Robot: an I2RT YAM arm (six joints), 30 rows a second.
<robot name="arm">
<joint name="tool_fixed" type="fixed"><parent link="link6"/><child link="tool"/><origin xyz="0 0 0" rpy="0 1.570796 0"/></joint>
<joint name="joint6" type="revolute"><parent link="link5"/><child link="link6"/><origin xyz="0.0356 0 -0.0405"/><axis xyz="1 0 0"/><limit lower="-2.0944" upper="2.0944"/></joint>
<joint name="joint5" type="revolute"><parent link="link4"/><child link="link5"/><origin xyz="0.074 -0.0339 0.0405"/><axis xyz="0 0 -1"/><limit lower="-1.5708" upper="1.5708"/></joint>
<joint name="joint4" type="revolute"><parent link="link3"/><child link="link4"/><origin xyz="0.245 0.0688 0.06"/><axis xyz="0 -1 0"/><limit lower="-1.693" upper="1.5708"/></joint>
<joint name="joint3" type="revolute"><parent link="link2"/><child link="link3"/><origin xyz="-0.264 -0.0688 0"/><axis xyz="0 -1 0"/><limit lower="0" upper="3.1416"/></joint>
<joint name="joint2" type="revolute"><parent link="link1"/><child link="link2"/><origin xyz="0.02 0.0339 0.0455"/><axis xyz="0 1 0"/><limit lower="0" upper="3.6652"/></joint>
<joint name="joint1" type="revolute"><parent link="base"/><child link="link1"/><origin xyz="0 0 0.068"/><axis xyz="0 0 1"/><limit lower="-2.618" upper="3.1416"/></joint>
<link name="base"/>
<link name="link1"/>
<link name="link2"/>
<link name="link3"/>
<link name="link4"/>
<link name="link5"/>
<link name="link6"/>
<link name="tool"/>
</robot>
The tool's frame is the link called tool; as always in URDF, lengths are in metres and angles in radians.
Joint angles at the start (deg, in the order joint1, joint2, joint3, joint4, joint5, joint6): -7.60, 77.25, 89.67, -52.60, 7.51, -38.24
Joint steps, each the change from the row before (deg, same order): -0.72, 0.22, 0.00, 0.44, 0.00, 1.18; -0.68, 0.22, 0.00, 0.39, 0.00, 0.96; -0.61, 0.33, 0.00, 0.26, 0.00, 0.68; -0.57, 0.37, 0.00, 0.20, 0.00, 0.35; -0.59, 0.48, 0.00, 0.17, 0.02, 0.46; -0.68, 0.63, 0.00, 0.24, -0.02, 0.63; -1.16, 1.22, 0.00, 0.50, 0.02, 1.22; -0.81, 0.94, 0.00, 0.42, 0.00, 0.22; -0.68, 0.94, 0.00, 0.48, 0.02, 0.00; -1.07, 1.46, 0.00, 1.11, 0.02, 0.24; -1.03, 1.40, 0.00, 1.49, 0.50, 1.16; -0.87, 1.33, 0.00, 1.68, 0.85, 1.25; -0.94, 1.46, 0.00, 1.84, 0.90, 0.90; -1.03, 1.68, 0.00, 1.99, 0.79, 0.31; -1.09, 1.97, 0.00, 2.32, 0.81, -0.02; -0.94, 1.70, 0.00, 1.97, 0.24, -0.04
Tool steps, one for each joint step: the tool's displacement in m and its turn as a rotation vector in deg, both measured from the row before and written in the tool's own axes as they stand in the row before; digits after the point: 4 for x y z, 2 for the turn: 0.0014, -0.0030, 0.0019, 0.53, 0.21, 1.67; 0.0013, -0.0028, 0.0019, 0.49, 0.22, 1.41; 0.0012, -0.0024, 0.0026, 0.31, 0.37, 1.06; 0.0012, -0.0021, 0.0028, 0.23, 0.43, 0.69; 0.0013, -0.0021, 0.0036, 0.18, 0.56, 0.80; 0.0014, -0.0024, 0.0047, 0.16, 0.65, 1.02; 0.0022, -0.0043, 0.0090, 0.30, 1.17, 1.88; 0.0014, -0.0030, 0.0069, 0.19, 0.82, 0.69; 0.0010, -0.0026, 0.0068, 0.16, 0.72, 0.39; 0.0013, -0.0045, 0.0107, 0.44, 0.81, 0.91; 0.0009, -0.0050, 0.0103, 1.07, 0.67, 1.86; 0.0003, -0.0047, 0.0098, 1.42, 0.53, 1.88; 0.0005, -0.0048, 0.0109, 1.52, 0.55, 1.58; 0.0008, -0.0048, 0.0126, 1.45, 0.59, 1.04; 0.0010, -0.0047, 0.0148, 1.53, 0.60, 0.76; 0.0012, -0.0036, 0.0129, 0.90, 0.33, 0.62
